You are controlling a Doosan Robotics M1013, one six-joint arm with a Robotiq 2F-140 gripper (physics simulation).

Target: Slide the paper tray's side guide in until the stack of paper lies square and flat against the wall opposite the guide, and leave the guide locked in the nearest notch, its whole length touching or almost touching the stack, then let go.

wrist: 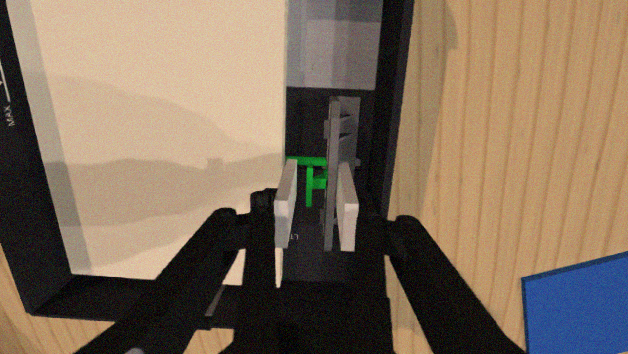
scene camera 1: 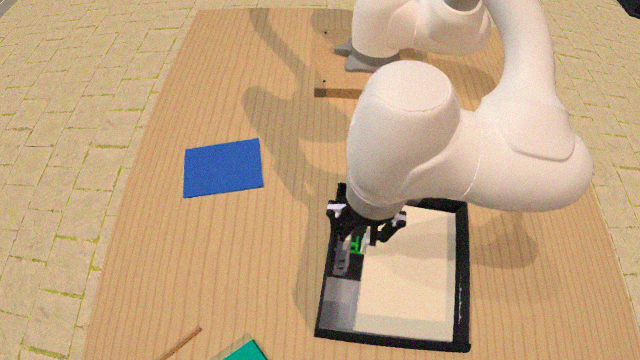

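Pixels of known places: gripper, fingertip midpoint: (wrist: 316,178) (scene camera 1: 353,245); arm's base, origin of the base link: (scene camera 1: 373,58).
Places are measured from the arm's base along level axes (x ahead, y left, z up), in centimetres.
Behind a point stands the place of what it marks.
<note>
The black paper tray (scene camera 1: 463,280) @[x 68.7, y 22.4, z 3.1 cm] (wrist: 35,210) @[x 59.5, y 22.6, z 1.8 cm] holds a cream stack of paper (scene camera 1: 410,285) @[x 70.2, y 11.2, z 0.6 cm] (wrist: 150,110) @[x 68.2, y 11.3, z 0.6 cm]. A duller strip runs along the stack's edge by the wall opposite the guide; I cannot tell whether it is shadow or paper. The grey side guide (scene camera 1: 342,260) @[x 66.2, y -4.0, z 0.0 cm] (wrist: 332,175) @[x 64.2, y -3.3, z 4.4 cm] stands upright, apart from the stack, with dark tray floor and a green part (scene camera 1: 356,246) @[x 64.0, y -1.8, z 4.6 cm] (wrist: 310,161) @[x 63.3, y -1.6, z -2.1 cm] between them. My gripper (scene camera 1: 357,240) @[x 63.5, y -2.2, z 3.2 cm] (wrist: 316,178) @[x 63.5, y -2.2, z 3.2 cm] is partly open over the guide. In the wrist view the guide's plate lies between the fingers, nearer the right one, not clamped.
A blue sheet (scene camera 1: 223,168) @[x 46.3, y -36.9, z -2.7 cm] (wrist: 577,305) @[x 46.5, y -32.4, z -2.7 cm] lies on the wooden table (scene camera 1: 240,260) @[x 68.9, y -26.9, z -3.5 cm] (wrist: 515,150) @[x 64.4, y -21.3, z -3.5 cm] beside the tray. A green object (scene camera 1: 247,352) @[x 88.5, y -20.9, z -1.7 cm] and a thin brown stick (scene camera 1: 182,342) @[x 89.6, y -35.6, z -2.8 cm] lie at the near edge of the scene view. The tray's outer wall (wrist: 395,85) @[x 70.5, y -7.1, z 4.9 cm] stands close behind the guide.
</note>
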